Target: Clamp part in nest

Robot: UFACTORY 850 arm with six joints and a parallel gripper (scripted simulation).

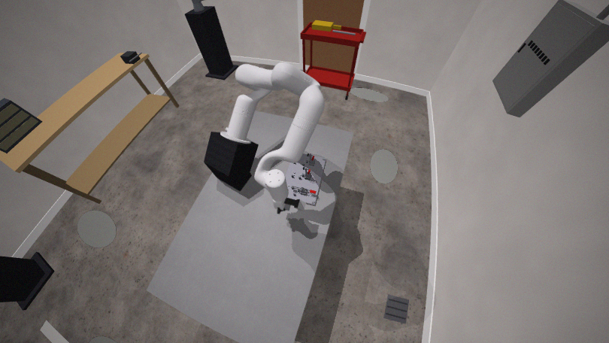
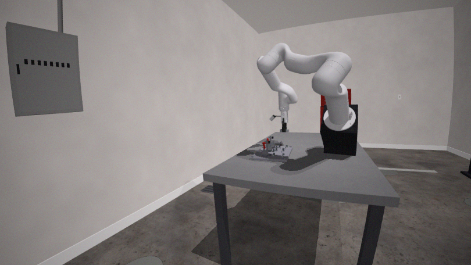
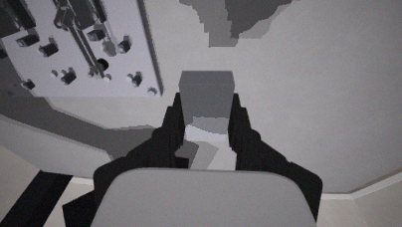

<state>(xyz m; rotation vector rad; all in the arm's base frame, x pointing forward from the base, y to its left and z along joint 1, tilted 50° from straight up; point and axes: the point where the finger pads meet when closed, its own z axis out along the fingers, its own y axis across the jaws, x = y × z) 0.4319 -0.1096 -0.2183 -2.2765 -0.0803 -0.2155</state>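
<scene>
My hand is 26 cm to the right of the grey fixture plate, 13 cm above it and 1 cm short of it. Also, from my hand: grey block part 1 cm below.
</scene>
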